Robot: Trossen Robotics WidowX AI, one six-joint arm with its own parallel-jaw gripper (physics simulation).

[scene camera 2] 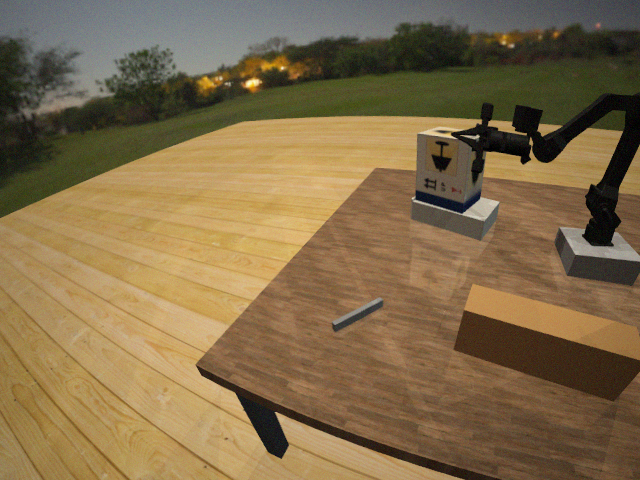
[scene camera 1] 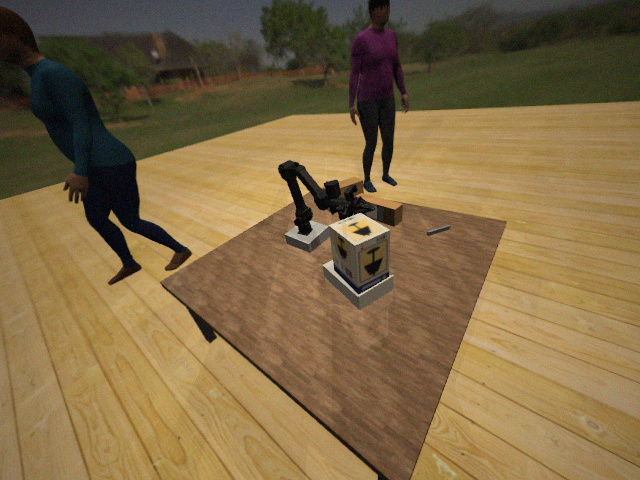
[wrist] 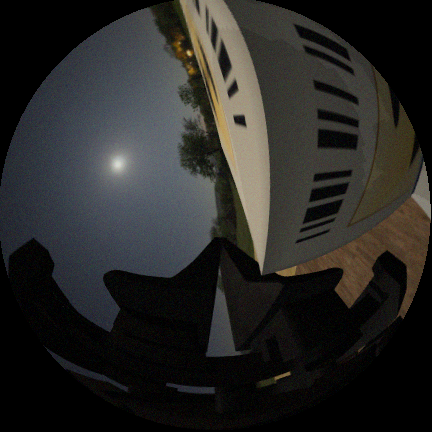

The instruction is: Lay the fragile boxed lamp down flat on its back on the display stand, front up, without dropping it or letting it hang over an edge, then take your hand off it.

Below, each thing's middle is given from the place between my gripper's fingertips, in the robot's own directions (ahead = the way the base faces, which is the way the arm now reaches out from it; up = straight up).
The stand (scene camera 2: 475,222) lies 50 mm behind my hand, 100 mm to the right of it and 280 mm below it.
